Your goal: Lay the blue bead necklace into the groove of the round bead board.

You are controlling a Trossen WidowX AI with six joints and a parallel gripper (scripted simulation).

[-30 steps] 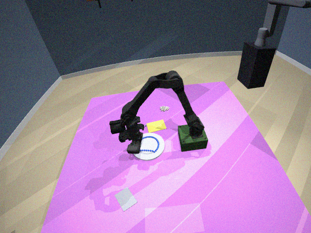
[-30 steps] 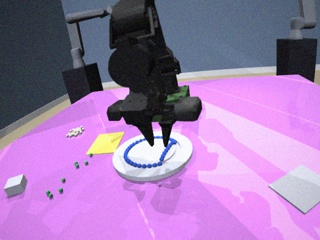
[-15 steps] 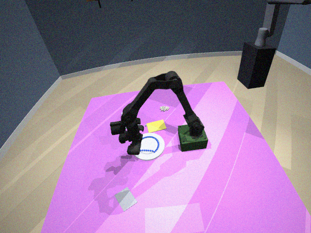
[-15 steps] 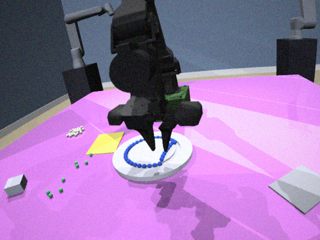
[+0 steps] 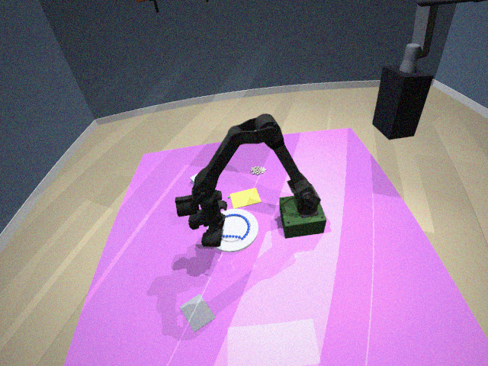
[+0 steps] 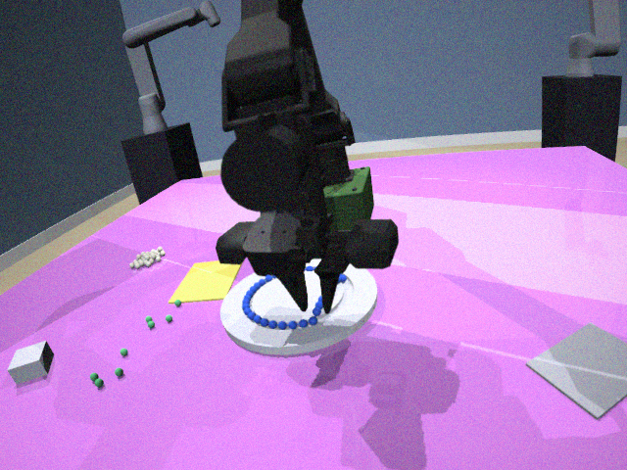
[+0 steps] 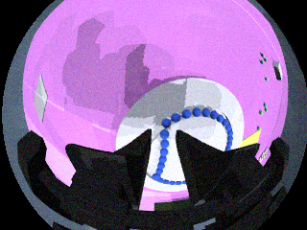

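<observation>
Right now my gripper tip is 5 cm past the round white bead board, 3 cm to the left of it and 1 cm above it. Round my gripper tip: yellow sheet (12 cm behind, 19 cm to the right, 2 cm below); then grey tile (9 cm ahead, 27 cm to the left, 2 cm below); then cube (10 cm ahead, 36 cm to the right, 1 cm below).
</observation>
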